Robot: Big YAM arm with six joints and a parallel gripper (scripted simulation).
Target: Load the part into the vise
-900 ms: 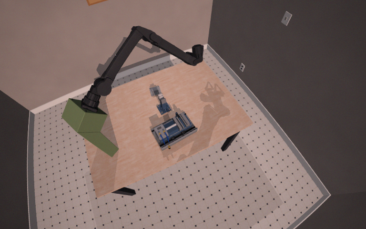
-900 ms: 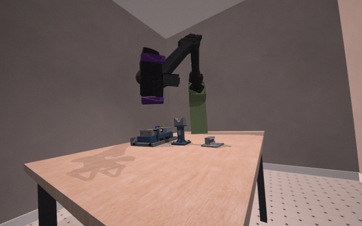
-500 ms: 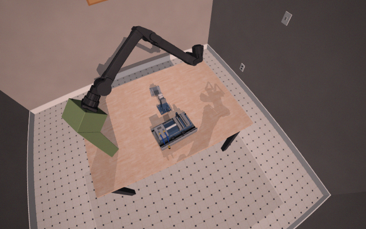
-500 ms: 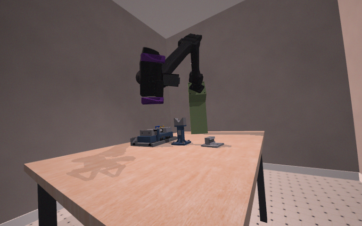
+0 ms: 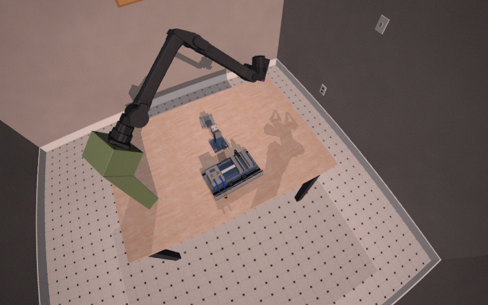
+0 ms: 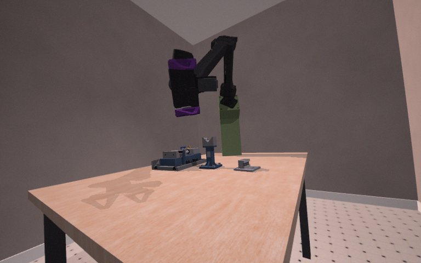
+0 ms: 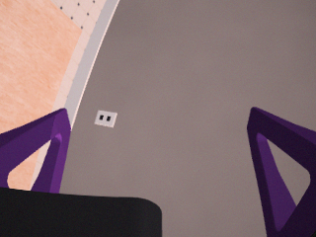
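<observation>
My gripper is now 37 cm past the part, 22 cm to the left of it and 23 cm above it. Round my hand: infeed plate (38 cm behind, 21 cm to the right, 25 cm below); then fixed jaw (14 cm behind, 55 cm to the right, 18 cm below); then work stop rod (18 cm behind, 52 cm to the right, 17 cm below).
</observation>
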